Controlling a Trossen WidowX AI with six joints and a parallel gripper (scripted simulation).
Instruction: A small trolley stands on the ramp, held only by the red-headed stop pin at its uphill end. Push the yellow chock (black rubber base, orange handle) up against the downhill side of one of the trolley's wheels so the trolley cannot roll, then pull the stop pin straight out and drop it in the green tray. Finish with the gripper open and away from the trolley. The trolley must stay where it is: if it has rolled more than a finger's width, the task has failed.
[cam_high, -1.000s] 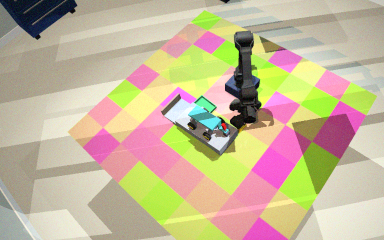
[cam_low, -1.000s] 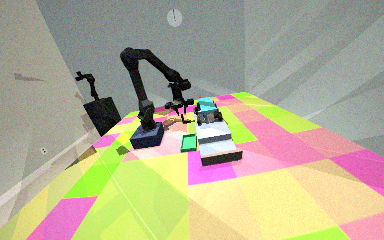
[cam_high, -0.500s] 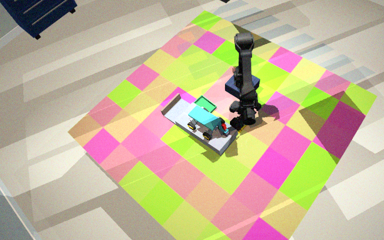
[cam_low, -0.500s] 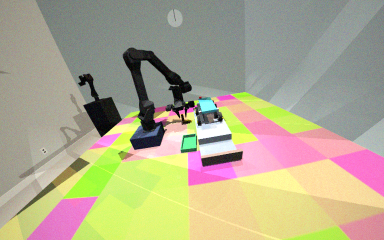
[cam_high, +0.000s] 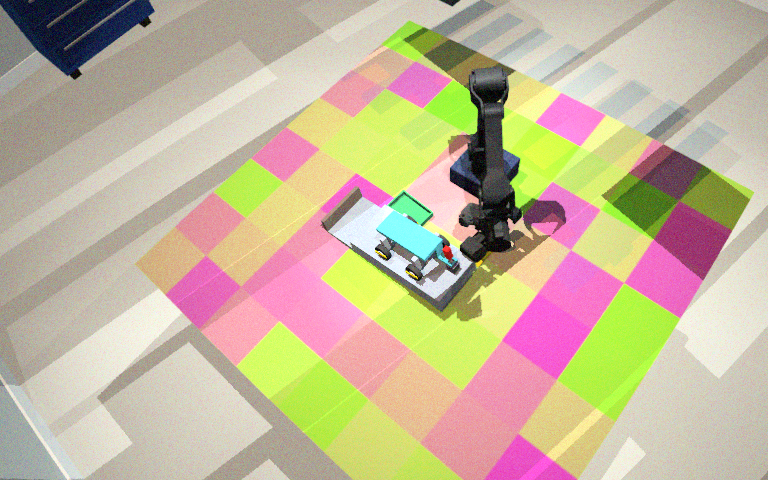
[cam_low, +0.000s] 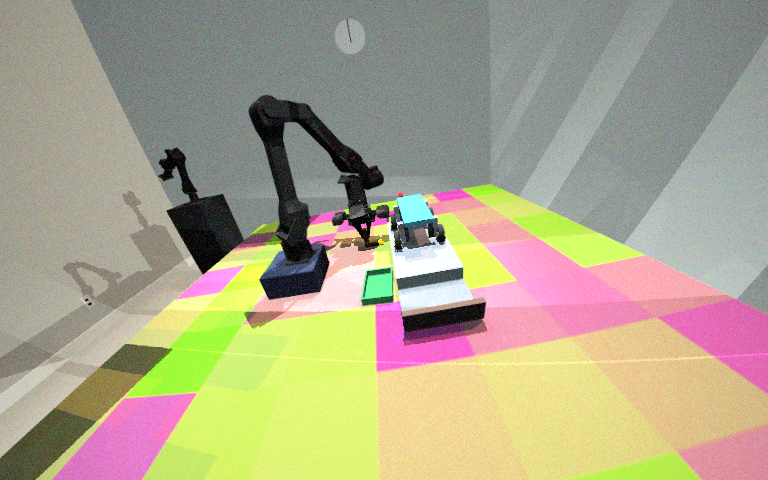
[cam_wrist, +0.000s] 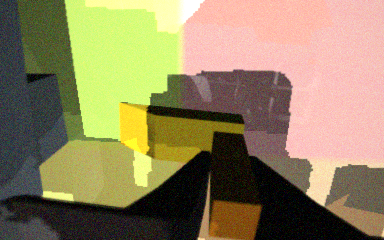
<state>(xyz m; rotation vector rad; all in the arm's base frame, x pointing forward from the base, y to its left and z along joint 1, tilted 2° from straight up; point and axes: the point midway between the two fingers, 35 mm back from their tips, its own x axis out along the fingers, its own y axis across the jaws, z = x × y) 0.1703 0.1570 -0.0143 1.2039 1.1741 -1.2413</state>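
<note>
My gripper tip is now 140 mm short of the red-headed stop pin, 20 mm to the left of it and 100 mm below it. Also, from my gripper tip: trolley 160 mm ahead, 130 mm to the right, 80 mm above; yellow chock 20 mm ahead, 10 mm below.
</note>
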